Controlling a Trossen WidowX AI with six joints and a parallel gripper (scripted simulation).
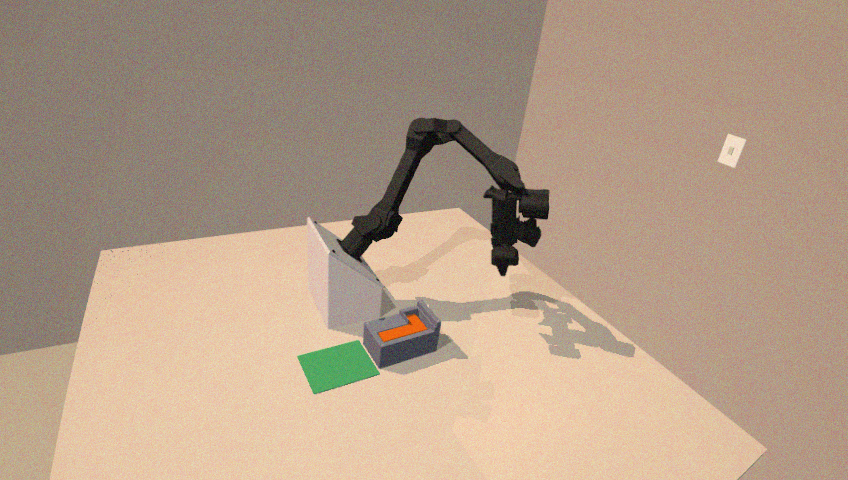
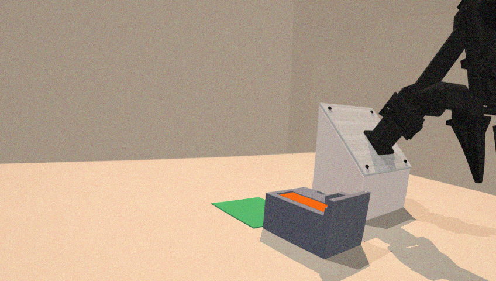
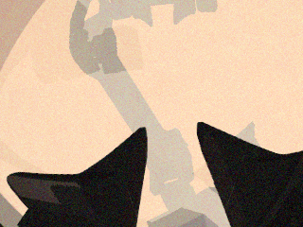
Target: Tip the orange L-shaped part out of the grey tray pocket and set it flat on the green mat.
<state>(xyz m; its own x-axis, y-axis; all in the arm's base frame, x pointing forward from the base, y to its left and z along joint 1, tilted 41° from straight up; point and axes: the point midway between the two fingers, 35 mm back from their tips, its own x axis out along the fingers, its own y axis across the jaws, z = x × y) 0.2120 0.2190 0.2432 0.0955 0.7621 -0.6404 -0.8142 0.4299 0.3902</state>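
My gripper tip is 10 mm short of the orange L-shaped part, 270 mm to the left of it and 100 mm above it. From my gripper tip the other things lie so: green mat 20 mm ahead, 430 mm to the right, 170 mm below.
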